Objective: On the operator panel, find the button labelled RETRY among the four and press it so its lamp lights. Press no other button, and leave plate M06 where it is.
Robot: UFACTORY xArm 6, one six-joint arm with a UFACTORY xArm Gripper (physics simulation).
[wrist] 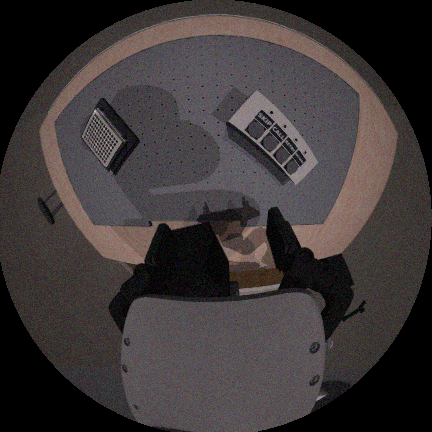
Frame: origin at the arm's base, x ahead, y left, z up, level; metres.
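Seen in the pictures: gripper, fingertip midpoint: [217,227].
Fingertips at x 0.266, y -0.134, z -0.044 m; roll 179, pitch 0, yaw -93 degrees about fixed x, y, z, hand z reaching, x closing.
Note:
Pixels of each thing's middle, then the offset from my fingertips to it. "spot": a spot on its surface instead. Level surfaces: height alone.
- operator panel at a spot on its surface: [245,111] spot: 0.062 m right, 0.089 m ahead, 0.119 m down
- labels SKIP at the middle of its body: [264,118] 0.089 m right, 0.075 m ahead, 0.119 m down
- CALL at the middle of its body: [278,132] 0.108 m right, 0.052 m ahead, 0.119 m down
- third label at a spot on its surface: [290,144] spot: 0.129 m right, 0.031 m ahead, 0.119 m down
- third button at a spot on its surface: [282,154] spot: 0.112 m right, 0.016 m ahead, 0.116 m down
- fourth label at a spot on its surface: [300,156] spot: 0.150 m right, 0.009 m ahead, 0.119 m down
- white many-welled plate at the middle of its body: [100,137] 0.219 m left, 0.164 m ahead, 0.153 m down
- grey perforated mat at its surface level: 0.172 m down
The operator panel [245,111] is a pale sloped box at the right of the wrist view, with four dark round buttons in a row. The labels SKIP [265,118] and CALL [278,131] are readable. The third label [290,144] is small and blurred and looks like RETRY, above the third button [282,154]. The fourth label [300,156] is too small to read. The small dots beyond the labels look dark. A white many-welled plate [102,140], its marking not readable, sits on a dark holder at the left. My gripper [217,227] is open and empty, on the near side of the panel and apart from it.
A black block [196,260] shows between the fingers, nearer the left one. A grey perforated mat [200,60] lies under panel and plate, on a wooden table [377,135]. Dark shadows fall across the mat. A round dark handle-like part [46,210] sticks out at the left.

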